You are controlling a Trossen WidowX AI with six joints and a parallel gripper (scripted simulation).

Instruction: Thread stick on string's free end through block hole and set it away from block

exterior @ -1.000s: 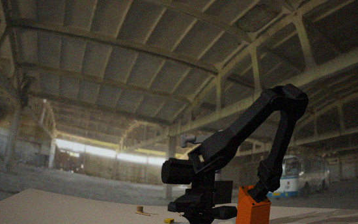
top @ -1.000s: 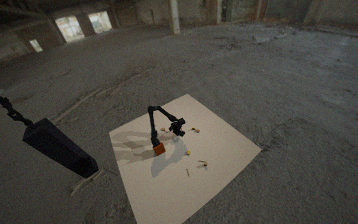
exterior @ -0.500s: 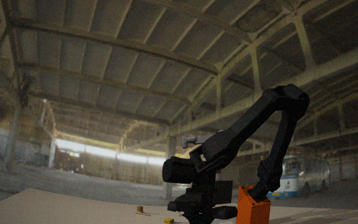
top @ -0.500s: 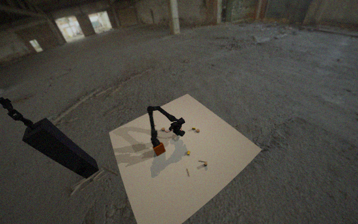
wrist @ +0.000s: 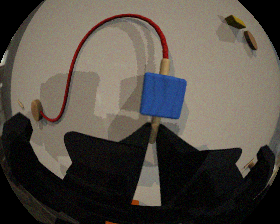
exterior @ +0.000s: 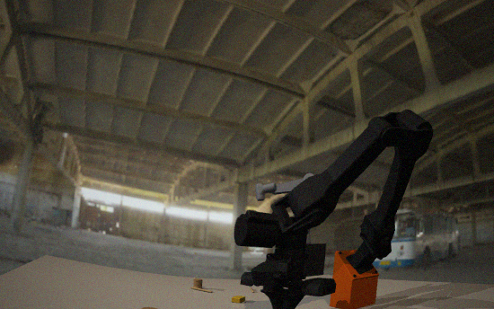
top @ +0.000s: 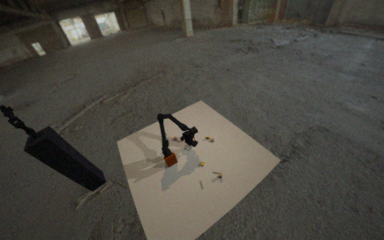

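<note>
Right now my gripper tip is 3 cm short of the blue block, 1 cm to the right of it and 1 cm below it. Also, from my gripper tip: yellow block: 25 cm to the right, 6 cm behind; then small wooden block: 45 cm to the right, 3 cm behind, 1 cm above.
</note>
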